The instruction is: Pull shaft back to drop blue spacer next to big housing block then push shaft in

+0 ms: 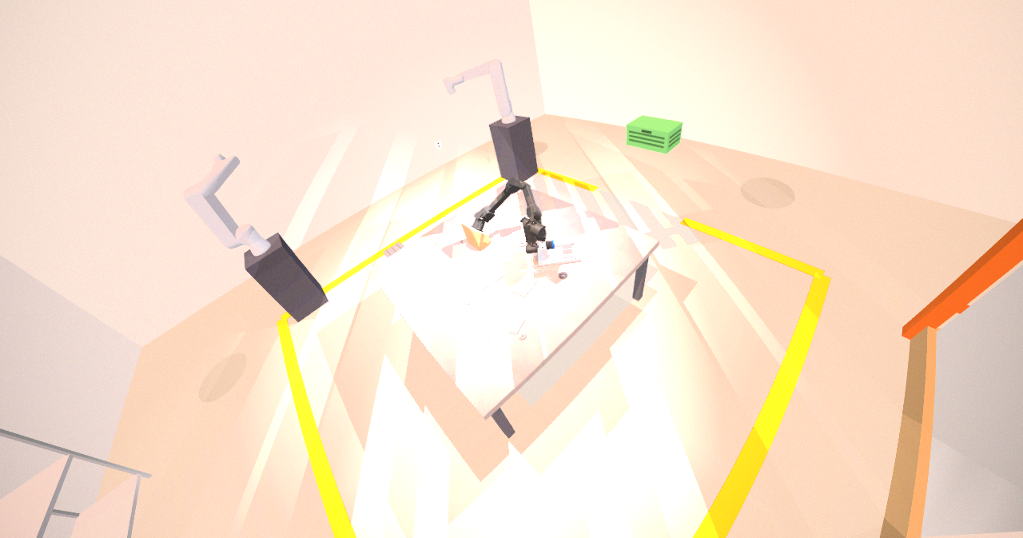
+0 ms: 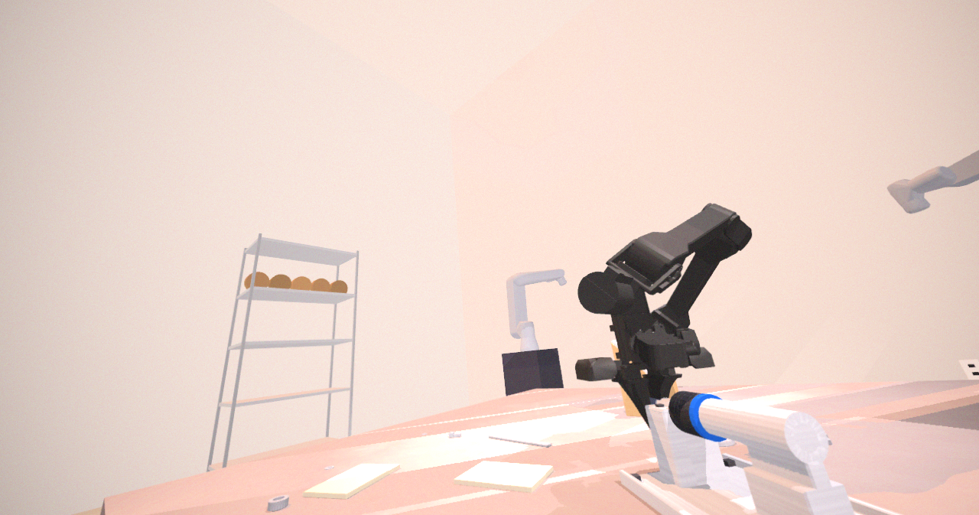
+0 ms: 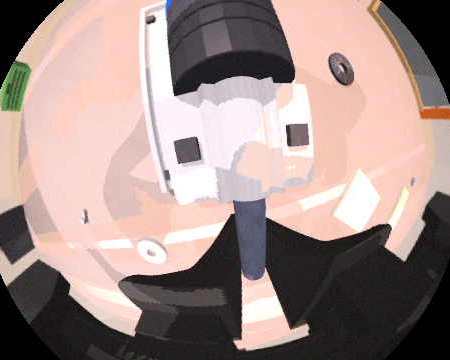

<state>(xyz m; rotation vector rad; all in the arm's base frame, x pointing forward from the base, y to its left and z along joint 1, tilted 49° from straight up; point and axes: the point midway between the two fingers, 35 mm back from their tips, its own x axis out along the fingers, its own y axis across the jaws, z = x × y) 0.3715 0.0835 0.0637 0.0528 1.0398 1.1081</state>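
Right now the grey-blue shaft is 40 mm ahead of my gripper tip, 40 mm to the left of it and 30 mm above it. Round my gripper tip: black collar: 60 mm ahead, 60 mm to the left, 30 mm above; black sleeve: 60 mm ahead, 60 mm to the left, 30 mm above; blue spacer: 80 mm ahead, 80 mm to the left, 30 mm above.
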